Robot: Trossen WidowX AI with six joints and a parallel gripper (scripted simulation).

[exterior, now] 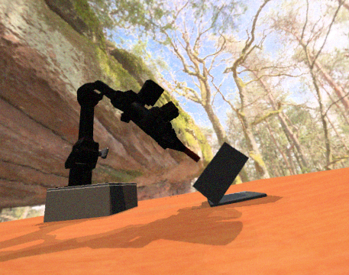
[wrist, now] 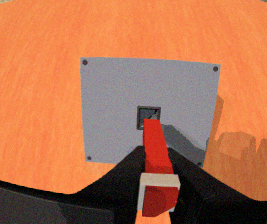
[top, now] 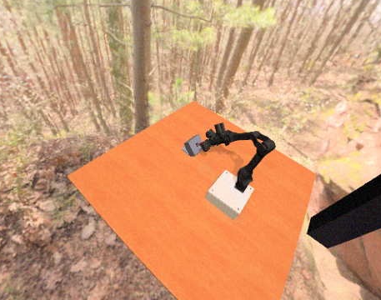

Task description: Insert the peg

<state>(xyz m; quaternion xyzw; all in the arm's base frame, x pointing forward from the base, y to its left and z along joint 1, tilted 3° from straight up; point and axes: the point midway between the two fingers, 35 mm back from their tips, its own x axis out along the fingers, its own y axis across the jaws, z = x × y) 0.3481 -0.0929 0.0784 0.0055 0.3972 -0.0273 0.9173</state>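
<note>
Now: the sloped panel 6 cm ahead of my gripper tip and 7 cm below it. The rest, counted from my gripper tip: red square-sided peg (1 cm behind, 1 cm above); then flat foot plate (8 cm ahead, 13 cm below).
</note>
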